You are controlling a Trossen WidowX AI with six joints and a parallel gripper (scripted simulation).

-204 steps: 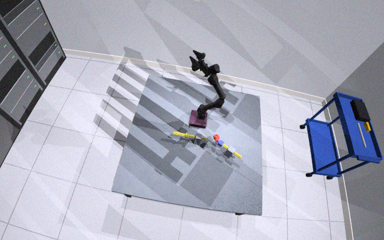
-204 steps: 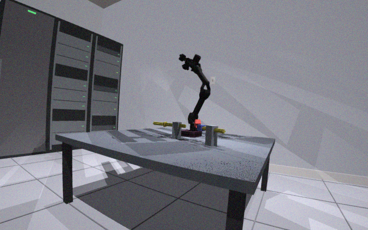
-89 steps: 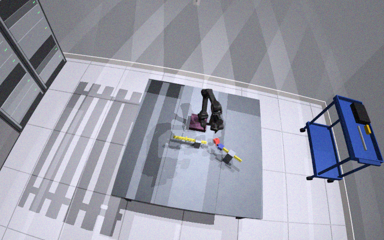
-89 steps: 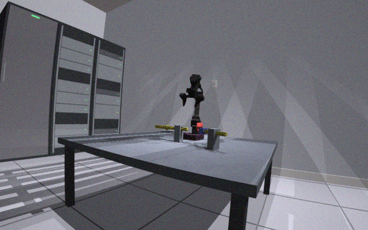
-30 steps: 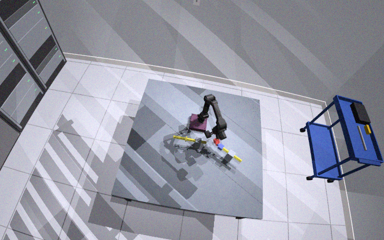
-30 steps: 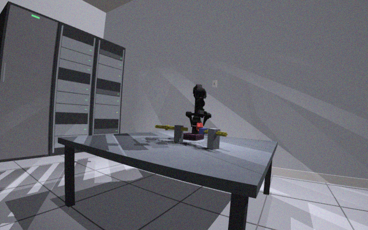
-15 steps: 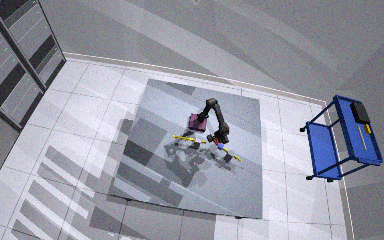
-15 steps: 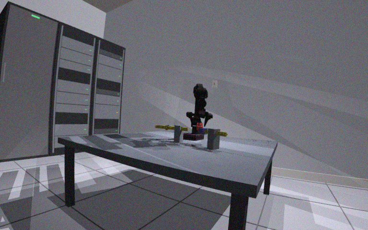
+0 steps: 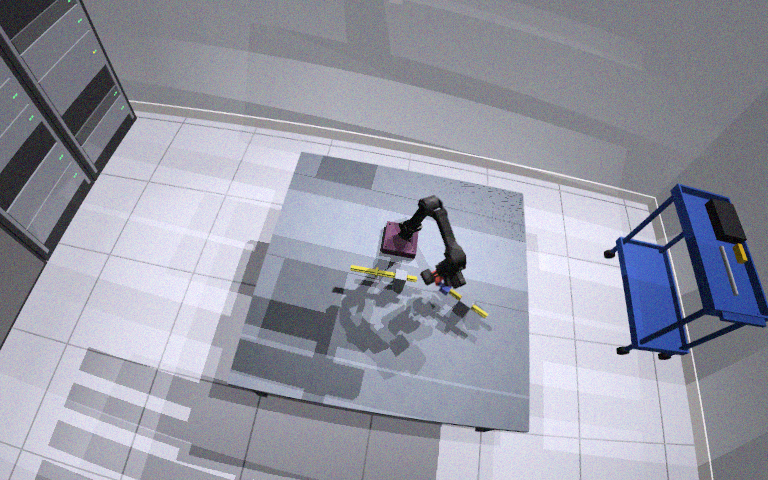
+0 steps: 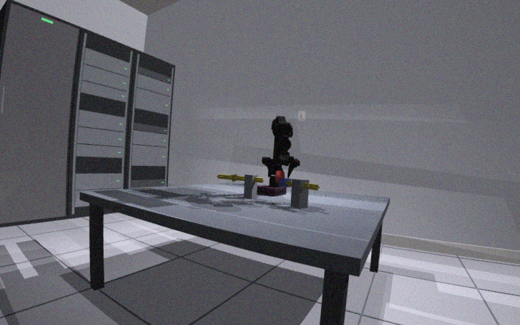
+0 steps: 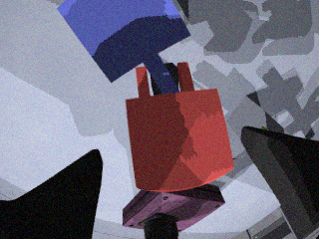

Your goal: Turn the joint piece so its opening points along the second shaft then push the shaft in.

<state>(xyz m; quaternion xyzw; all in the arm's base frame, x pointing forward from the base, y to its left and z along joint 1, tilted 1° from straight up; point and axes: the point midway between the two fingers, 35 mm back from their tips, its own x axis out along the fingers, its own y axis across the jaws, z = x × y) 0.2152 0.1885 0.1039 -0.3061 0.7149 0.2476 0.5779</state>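
My gripper tip is now 10 mm short of the red joint piece and 10 mm to the right of it.
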